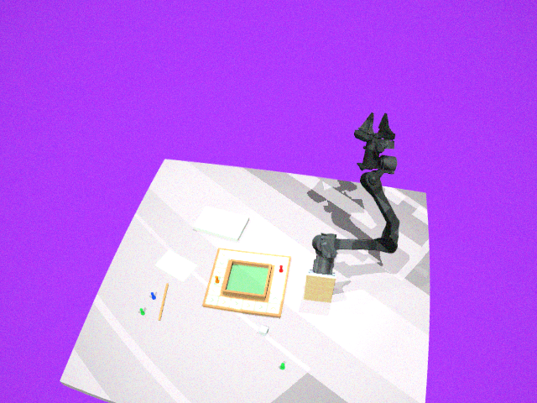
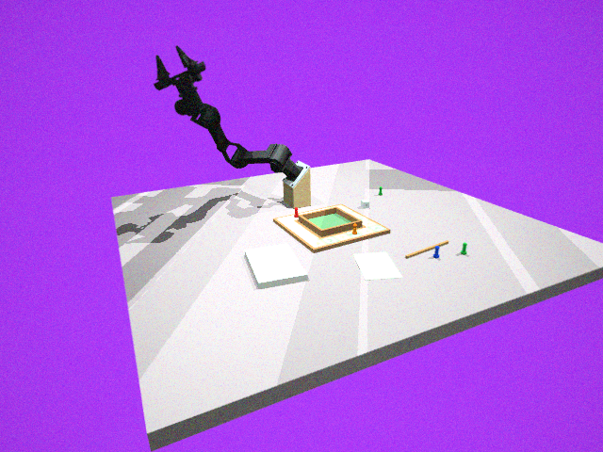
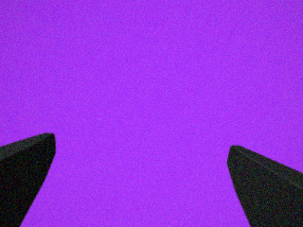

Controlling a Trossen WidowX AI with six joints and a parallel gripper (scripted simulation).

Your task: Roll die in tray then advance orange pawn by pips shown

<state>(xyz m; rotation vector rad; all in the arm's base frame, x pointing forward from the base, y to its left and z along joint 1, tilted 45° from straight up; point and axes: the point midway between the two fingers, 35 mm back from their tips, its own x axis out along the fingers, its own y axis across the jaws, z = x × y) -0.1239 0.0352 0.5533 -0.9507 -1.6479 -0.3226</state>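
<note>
Now: the white die 350 mm ahead of my gripper tip, 580 mm to the left of it and 550 mm below it. Round my gripper tip: orange pawn (540 mm ahead, 380 mm to the left, 530 mm below); then wooden stick (730 mm ahead, 500 mm to the left, 550 mm below); then red pawn (320 mm ahead, 290 mm to the left, 530 mm below).
</note>
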